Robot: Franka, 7 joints.
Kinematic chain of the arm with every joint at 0, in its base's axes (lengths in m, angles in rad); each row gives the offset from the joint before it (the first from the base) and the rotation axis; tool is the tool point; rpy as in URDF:
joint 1: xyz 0 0 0.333 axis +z
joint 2: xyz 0 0 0 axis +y
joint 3: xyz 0 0 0.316 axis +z
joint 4: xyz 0.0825 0 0 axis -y
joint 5: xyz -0.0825 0 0.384 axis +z
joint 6: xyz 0 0 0 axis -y
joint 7: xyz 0.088 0 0 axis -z
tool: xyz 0 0 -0.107 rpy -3.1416 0 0
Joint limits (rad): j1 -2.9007..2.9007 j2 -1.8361..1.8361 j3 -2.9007..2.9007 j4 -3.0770..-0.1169 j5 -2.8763..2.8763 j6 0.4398..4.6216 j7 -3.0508..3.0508
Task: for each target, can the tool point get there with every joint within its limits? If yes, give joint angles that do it. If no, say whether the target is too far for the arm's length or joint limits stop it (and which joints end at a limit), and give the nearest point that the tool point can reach.
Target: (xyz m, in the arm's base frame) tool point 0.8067 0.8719 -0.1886
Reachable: no: too far | nearest point 0.5335 0.5766 -0.0119 | short by 0.439 m
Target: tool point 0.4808 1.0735 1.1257
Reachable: no: too far | nearest point 0.2908 0.6493 0.8124 | short by 0.561 m
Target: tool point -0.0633 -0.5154 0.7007
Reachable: yes | joints 2.3989 -0.8030 1.6599 -1.0785 2.4066 4.1410 2.0853
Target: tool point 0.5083 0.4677 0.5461
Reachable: yes | joints 0.3671 1.5451 2.0393 -0.5121 0.4574 1.0213 0.6465
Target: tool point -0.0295 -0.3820 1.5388
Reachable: no: too far | nearest point -0.0200 -0.2590 1.1506 | short by 0.407 m
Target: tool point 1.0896 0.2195 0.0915
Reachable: no: too far | nearest point 0.8218 0.1656 0.1509 | short by 0.280 m
